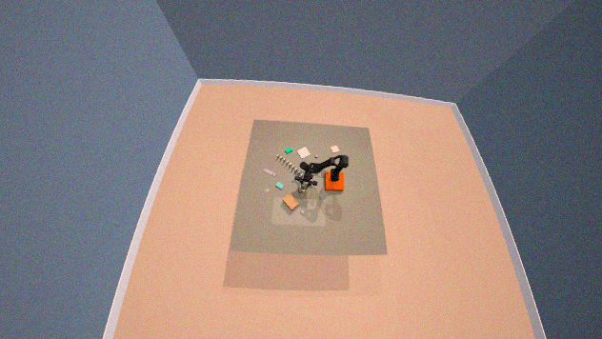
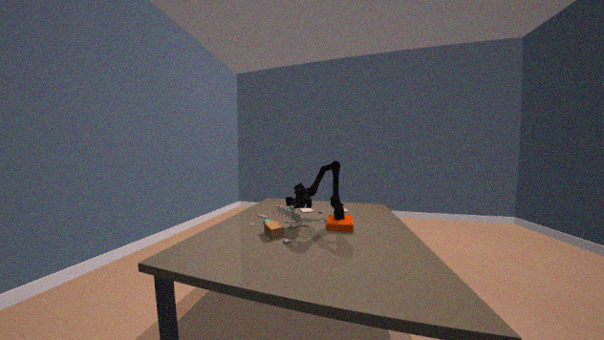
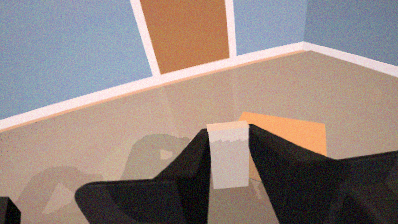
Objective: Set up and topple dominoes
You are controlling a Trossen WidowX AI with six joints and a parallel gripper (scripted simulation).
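The tan box lies 12 cm below my gripper tip, 10 cm ahead of it and 6 cm to the left of it. The rest, counted from my gripper tip: white flat block 43 cm to the right, 15 cm below, 5 cm behind; teal block 19 cm ahead, 14 cm below, 10 cm to the right; pale flat bar 28 cm ahead, 23 cm to the right, 15 cm below.
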